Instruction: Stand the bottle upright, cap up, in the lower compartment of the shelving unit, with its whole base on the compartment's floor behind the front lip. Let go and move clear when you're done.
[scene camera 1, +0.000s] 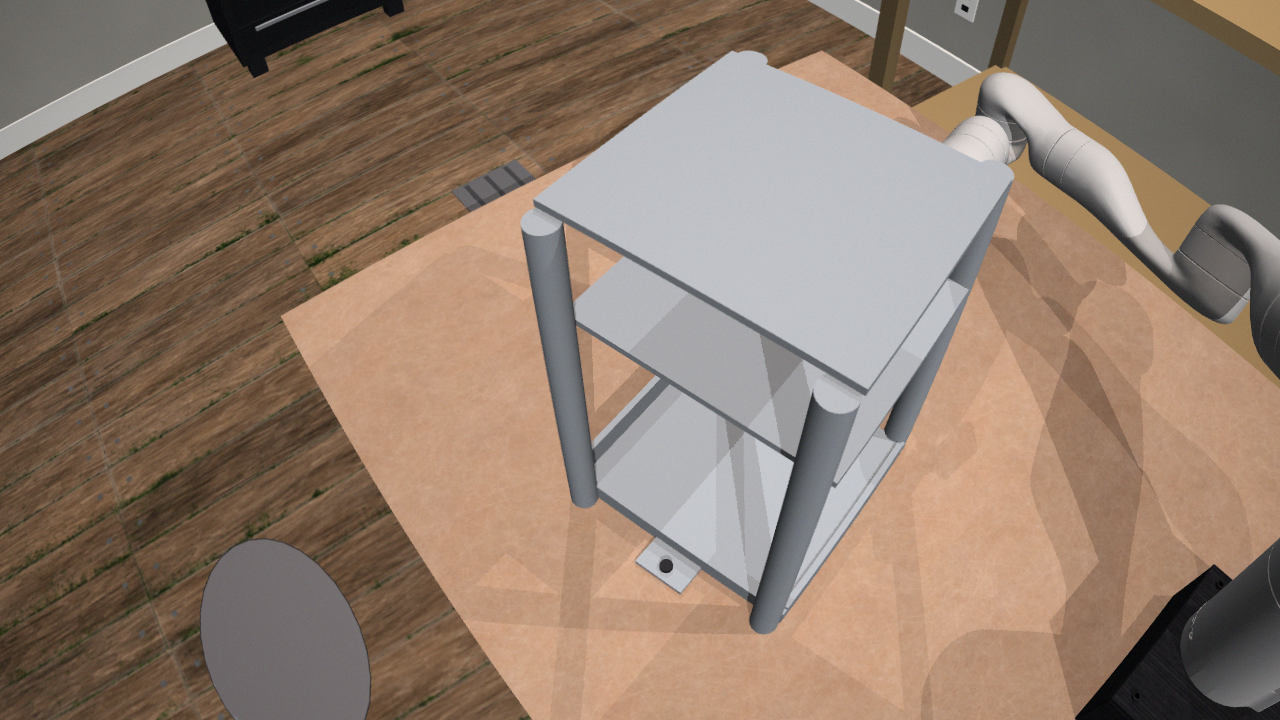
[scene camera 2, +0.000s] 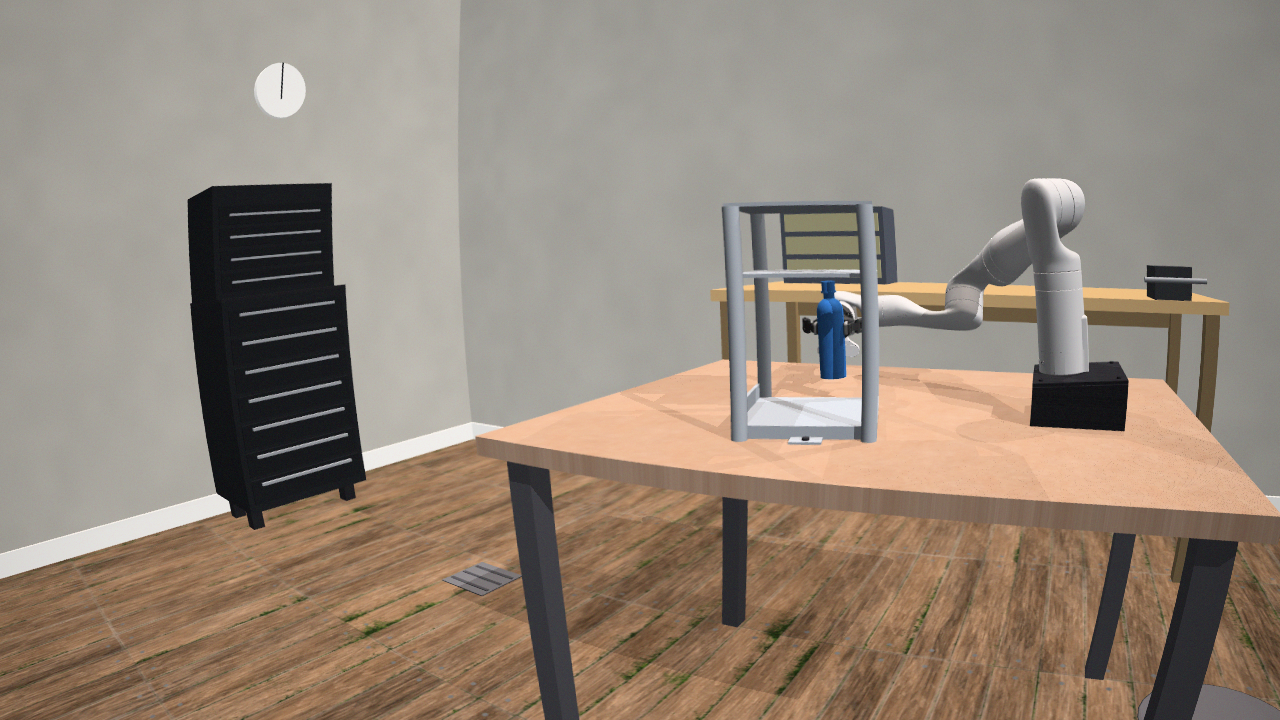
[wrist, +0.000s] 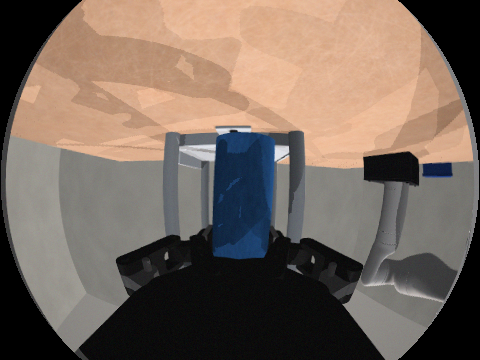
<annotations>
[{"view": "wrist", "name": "my gripper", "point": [240, 234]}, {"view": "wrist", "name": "blue bottle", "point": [244, 162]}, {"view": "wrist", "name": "shelving unit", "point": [192, 150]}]
</annotations>
